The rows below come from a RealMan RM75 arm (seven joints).
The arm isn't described. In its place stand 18 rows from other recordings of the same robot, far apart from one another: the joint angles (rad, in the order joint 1, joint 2, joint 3, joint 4, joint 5, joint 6, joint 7), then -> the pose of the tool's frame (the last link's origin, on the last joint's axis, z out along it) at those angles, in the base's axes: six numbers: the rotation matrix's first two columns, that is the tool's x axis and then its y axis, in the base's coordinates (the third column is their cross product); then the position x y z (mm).
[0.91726, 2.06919, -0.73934, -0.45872, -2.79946, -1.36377, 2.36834] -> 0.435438, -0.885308, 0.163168, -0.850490, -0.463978, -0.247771, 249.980, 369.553, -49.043
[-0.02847, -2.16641, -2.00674, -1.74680, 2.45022, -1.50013, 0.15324] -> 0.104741, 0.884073, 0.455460, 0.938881, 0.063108, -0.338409, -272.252, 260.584, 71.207
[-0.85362, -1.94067, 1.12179, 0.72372, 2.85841, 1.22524, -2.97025] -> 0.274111, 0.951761, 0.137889, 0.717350, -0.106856, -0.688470, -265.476, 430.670, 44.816
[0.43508, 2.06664, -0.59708, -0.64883, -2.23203, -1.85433, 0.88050] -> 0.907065, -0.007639, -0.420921, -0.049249, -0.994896, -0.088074, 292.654, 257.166, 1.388
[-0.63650, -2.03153, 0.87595, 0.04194, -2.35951, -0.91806, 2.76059] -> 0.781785, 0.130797, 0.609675, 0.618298, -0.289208, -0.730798, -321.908, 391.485, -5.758
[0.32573, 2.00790, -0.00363, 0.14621, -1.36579, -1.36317, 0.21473] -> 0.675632, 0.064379, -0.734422, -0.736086, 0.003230, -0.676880, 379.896, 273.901, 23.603
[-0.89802, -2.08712, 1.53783, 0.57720, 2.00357, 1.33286, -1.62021] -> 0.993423, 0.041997, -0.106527, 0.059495, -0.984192, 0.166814, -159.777, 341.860, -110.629
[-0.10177, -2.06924, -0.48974, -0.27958, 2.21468, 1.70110, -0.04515] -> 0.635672, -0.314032, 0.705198, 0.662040, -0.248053, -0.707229, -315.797, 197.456, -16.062
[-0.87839, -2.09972, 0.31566, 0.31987, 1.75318, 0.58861, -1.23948] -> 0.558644, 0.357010, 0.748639, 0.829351, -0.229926, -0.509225, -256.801, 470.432, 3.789
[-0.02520, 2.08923, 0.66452, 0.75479, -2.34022, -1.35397, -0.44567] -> 0.769339, 0.279581, -0.574415, -0.574007, -0.092158, -0.813648, 260.864, 218.782, -47.632
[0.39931, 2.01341, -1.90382, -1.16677, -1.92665, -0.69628, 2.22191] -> 0.883060, -0.416297, -0.216566, -0.468152, -0.813241, -0.345649, 181.368, 335.110, -93.020
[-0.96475, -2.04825, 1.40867, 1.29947, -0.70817, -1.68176, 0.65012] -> 0.907516, 0.309283, -0.284181, 0.249675, -0.941313, -0.227139, -51.069, 373.496, -8.127
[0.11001, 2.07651, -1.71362, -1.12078, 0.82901, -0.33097, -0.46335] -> 0.690219, -0.099499, -0.716727, -0.712114, 0.082388, -0.697213, 287.016, 360.759, 46.674
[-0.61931, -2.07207, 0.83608, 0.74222, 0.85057, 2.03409, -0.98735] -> -0.014385, -0.586587, 0.809758, -0.036204, -0.809005, -0.586685, -125.531, 315.973, 125.177
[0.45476, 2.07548, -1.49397, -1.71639, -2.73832, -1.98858, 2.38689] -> 0.688636, -0.458667, 0.561609, -0.329316, -0.887865, -0.321319, 186.308, 281.442, 35.612
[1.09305, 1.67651, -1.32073, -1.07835, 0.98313, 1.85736, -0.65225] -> 0.850770, -0.433288, 0.297409, -0.378272, -0.897733, -0.225801, 57.981, 411.932, 114.966
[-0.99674, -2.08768, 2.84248, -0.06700, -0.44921, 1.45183, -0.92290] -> 0.711790, 0.087246, 0.696953, 0.199770, -0.976423, -0.081792, -129.894, 371.598, -80.463
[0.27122, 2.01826, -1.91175, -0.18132, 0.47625, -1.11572, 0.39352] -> 0.590603, -0.050275, -0.805395, -0.806131, 0.008523, -0.591675, 392.205, 288.451, 23.833
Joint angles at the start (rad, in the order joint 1, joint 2, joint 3, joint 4, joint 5, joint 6, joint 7):
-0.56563, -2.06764, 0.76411, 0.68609, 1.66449, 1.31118, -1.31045
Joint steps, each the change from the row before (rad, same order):
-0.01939, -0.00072, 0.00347, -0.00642, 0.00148, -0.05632, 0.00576
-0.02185, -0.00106, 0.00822, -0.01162, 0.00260, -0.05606, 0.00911
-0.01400, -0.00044, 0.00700, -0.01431, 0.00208, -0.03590, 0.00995
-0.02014, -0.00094, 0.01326, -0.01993, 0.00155, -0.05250, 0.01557
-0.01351, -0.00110, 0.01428, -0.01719, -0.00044, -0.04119, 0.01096
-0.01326, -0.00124, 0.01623, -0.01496, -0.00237, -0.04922, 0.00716
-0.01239, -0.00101, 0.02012, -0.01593, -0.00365, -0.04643, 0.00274
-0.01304, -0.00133, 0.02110, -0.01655, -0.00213, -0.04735, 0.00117
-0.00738, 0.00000, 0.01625, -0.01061, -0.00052, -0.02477, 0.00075
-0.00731, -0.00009, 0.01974, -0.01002, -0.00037, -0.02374, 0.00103
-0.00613, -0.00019, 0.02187, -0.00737, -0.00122, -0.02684, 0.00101
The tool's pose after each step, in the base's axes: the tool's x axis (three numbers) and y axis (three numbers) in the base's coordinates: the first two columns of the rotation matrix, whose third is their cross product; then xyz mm. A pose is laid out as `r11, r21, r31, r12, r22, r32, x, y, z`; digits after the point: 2 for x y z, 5 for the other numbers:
0.75438, 0.13597, 0.64220, 0.49518, -0.76012, -0.42074, -232.33, 396.43, 31.55
0.76812, 0.13463, 0.62599, 0.49651, -0.74255, -0.44955, -229.92, 405.43, 29.04
0.77779, 0.13725, 0.61335, 0.49643, -0.73267, -0.46557, -229.22, 410.37, 25.82
0.79316, 0.13984, 0.59274, 0.49259, -0.71962, -0.48938, -227.80, 417.26, 20.88
0.80442, 0.14600, 0.57584, 0.49049, -0.71011, -0.50515, -227.41, 421.63, 16.06
0.81501, 0.15447, 0.55848, 0.49131, -0.69520, -0.52470, -227.38, 426.66, 11.94
0.82369, 0.16666, 0.54200, 0.49296, -0.68284, -0.53919, -227.32, 430.81, 7.15
0.83260, 0.18031, 0.52370, 0.49344, -0.67093, -0.55350, -227.28, 434.73, 1.98
0.83946, 0.18807, 0.50984, 0.48981, -0.66818, -0.56001, -227.18, 436.40, -1.66
0.84783, 0.19444, 0.49334, 0.48264, -0.66832, -0.56604, -226.71, 437.75, -5.77
0.85706, 0.19947, 0.47504, 0.47399, -0.66668, -0.57522, -226.46, 439.24, -9.38

